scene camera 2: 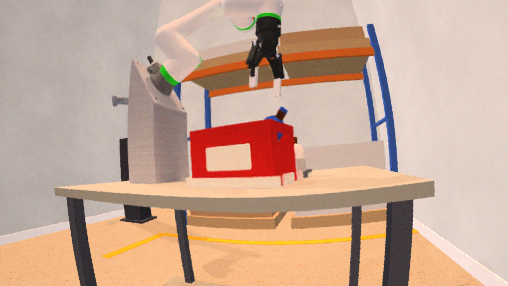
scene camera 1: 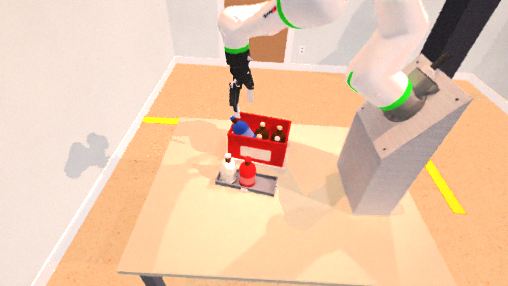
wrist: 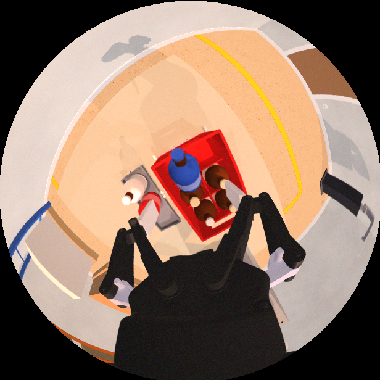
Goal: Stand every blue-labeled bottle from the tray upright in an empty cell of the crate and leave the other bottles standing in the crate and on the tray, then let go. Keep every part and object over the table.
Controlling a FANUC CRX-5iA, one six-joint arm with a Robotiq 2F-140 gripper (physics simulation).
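Frame: origin at the arm's base, x ahead, y left, z up, level; metres.
Where they show: gripper, fingertip midpoint: (scene camera 2: 265,92) (scene camera 1: 244,109); arm's base, origin of the base link: (scene camera 2: 159,85) (scene camera 1: 404,103).
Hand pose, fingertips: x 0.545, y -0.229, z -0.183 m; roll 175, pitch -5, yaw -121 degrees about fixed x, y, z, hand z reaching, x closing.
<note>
Each offset is from my fingertips to the centre of the thing. "*": to the spot under its first point. Level surfaces: height alone.
A blue bottle @[dx +0.010, dy -0.013, dz -0.126 m] (scene camera 1: 241,127) (scene camera 2: 272,119) (wrist: 184,172) with a blue cap leans, clearly tilted, inside the red crate @[dx -0.063, dy +0.056, dz -0.202 m] (scene camera 1: 233,146) (scene camera 2: 260,160) (wrist: 172,197). Its neck sticks out above the crate's end wall; its base is hidden. Several brown bottles with pale caps, one @[dx -0.097, dy -0.058, dz -0.204 m] (scene camera 1: 262,131) (wrist: 216,176) among them, stand in the crate's cells. A white bottle @[dx +0.073, dy +0.156, dz -0.207 m] (scene camera 1: 228,171) (scene camera 2: 299,151) (wrist: 136,186) and a red bottle @[dx -0.012, dy +0.179, dz -0.207 m] (scene camera 1: 247,173) (wrist: 149,202) stand on the grey tray @[* dx -0.096, dy +0.204, dz -0.284 m] (scene camera 1: 265,185) (wrist: 170,217). My gripper (scene camera 1: 243,106) (scene camera 2: 265,89) (wrist: 189,198) is open and empty, above the blue bottle and apart from it.
The crate and tray stand close together on the table @[dz -0.289 m] (scene camera 1: 200,240) (scene camera 2: 350,187). The robot's grey pedestal (scene camera 1: 375,175) (scene camera 2: 150,145) stands on the table beside the crate. A storage rack (scene camera 2: 384,100) with blue posts stands behind the table in the second scene view.
</note>
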